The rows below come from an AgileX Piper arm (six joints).
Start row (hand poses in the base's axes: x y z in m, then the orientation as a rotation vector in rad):
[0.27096, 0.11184, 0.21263, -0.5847, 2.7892, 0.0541]
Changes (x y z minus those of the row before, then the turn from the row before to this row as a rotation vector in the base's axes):
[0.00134, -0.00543, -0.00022, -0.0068, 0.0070, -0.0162]
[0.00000, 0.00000, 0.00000, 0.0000, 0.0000, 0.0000]
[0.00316, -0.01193, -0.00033, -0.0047, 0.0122, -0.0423]
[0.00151, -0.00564, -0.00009, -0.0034, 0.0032, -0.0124]
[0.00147, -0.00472, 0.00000, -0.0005, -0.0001, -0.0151]
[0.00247, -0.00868, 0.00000, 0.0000, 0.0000, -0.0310]
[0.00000, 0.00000, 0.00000, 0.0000, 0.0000, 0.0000]
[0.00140, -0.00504, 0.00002, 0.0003, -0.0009, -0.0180]
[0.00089, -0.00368, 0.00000, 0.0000, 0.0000, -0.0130]
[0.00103, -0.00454, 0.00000, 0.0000, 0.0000, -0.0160]
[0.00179, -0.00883, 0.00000, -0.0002, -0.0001, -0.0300]
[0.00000, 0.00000, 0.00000, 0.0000, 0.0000, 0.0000]
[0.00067, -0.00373, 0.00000, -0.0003, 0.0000, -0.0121]
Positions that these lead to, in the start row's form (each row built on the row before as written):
[0.27230, 0.10641, 0.21241, -0.5646, 2.8016, 0.0434]
[0.27230, 0.10641, 0.21241, -0.5646, 2.8016, 0.0434]
[0.27546, 0.09448, 0.21208, -0.5076, 2.8251, 0.0317]
[0.27697, 0.08884, 0.21199, -0.4912, 2.8317, 0.0253]
[0.27844, 0.08412, 0.21199, -0.4699, 2.8352, 0.0216]
[0.28091, 0.07544, 0.21199, -0.4259, 2.8420, 0.0156]
[0.28091, 0.07544, 0.21199, -0.4259, 2.8420, 0.0156]
[0.28231, 0.07040, 0.21201, -0.4001, 2.8447, 0.0123]
[0.28320, 0.06672, 0.21201, -0.3816, 2.8472, 0.0098]
[0.28423, 0.06218, 0.21201, -0.3588, 2.8501, 0.0067]
[0.28602, 0.05335, 0.21201, -0.3160, 2.8551, 0.0006]
[0.28602, 0.05335, 0.21201, -0.3160, 2.8551, 0.0006]
[0.28669, 0.04962, 0.21201, -0.2988, 2.8570, -0.0022]

